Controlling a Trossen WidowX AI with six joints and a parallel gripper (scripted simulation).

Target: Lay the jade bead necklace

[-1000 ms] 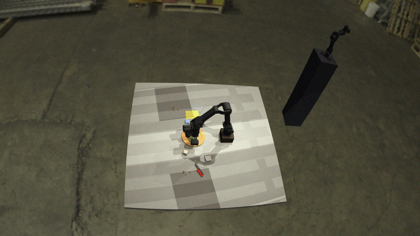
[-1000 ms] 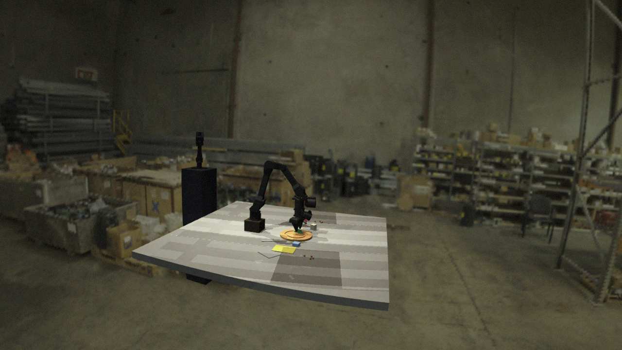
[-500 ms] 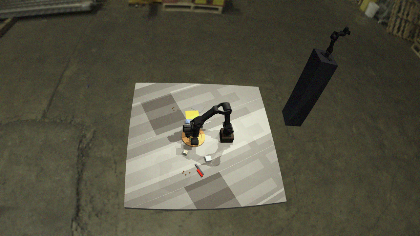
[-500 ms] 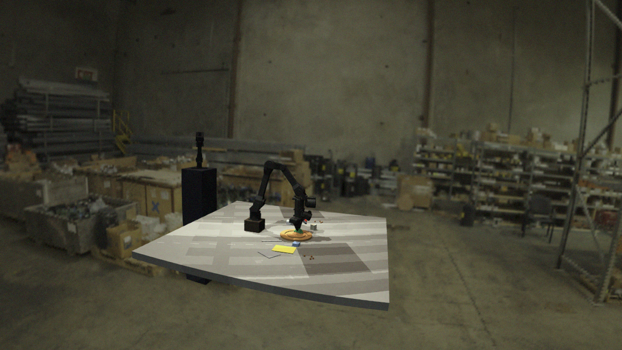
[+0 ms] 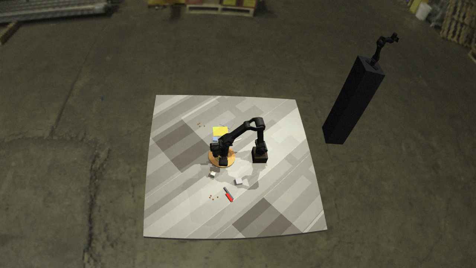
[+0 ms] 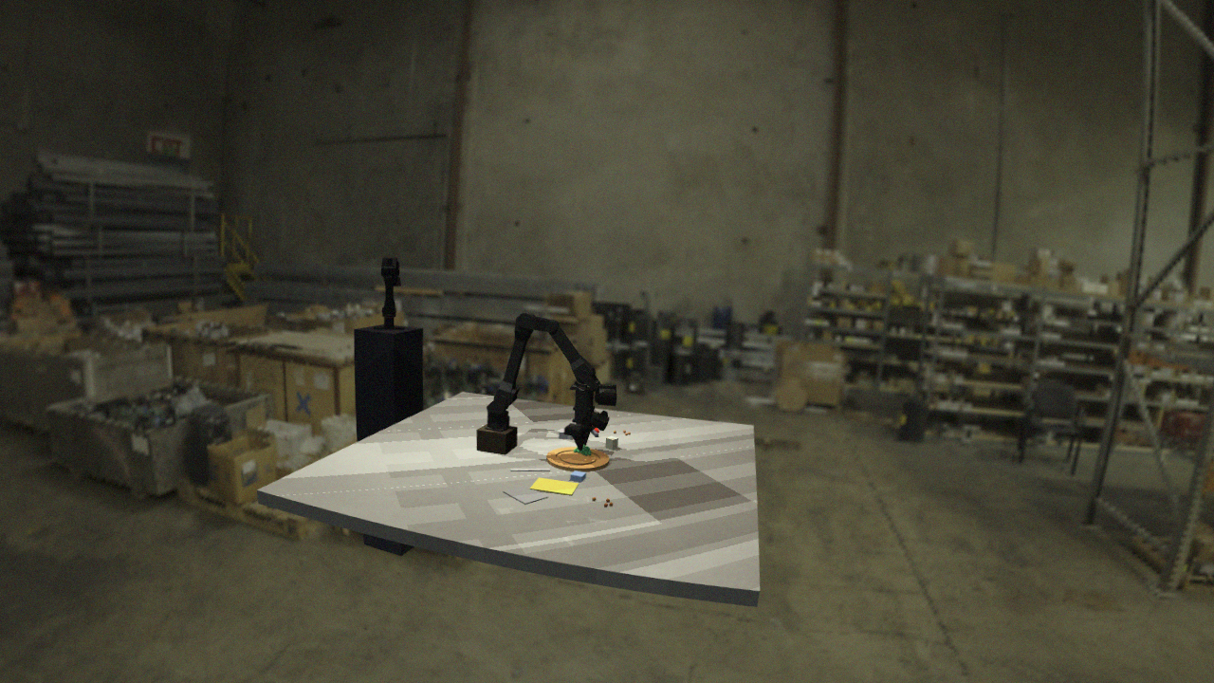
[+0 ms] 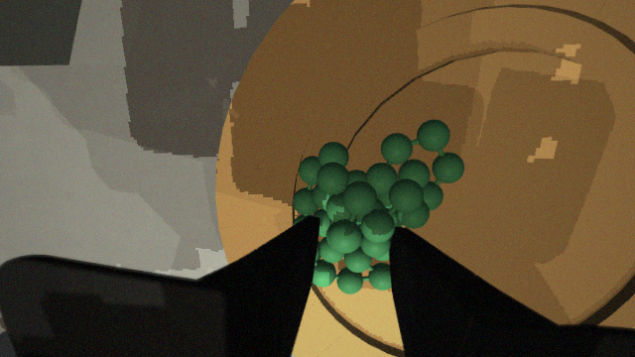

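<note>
My gripper tip is now 120 mm to the right of the cream cube and 70 mm short of it. Round my gripper tip: red-handled tool (280 mm to the left, 50 mm behind, 20 mm below); white strip (200 mm to the right, 100 mm behind, 20 mm below); blue block (200 mm to the right, 60 mm ahead, 10 mm below).
</note>
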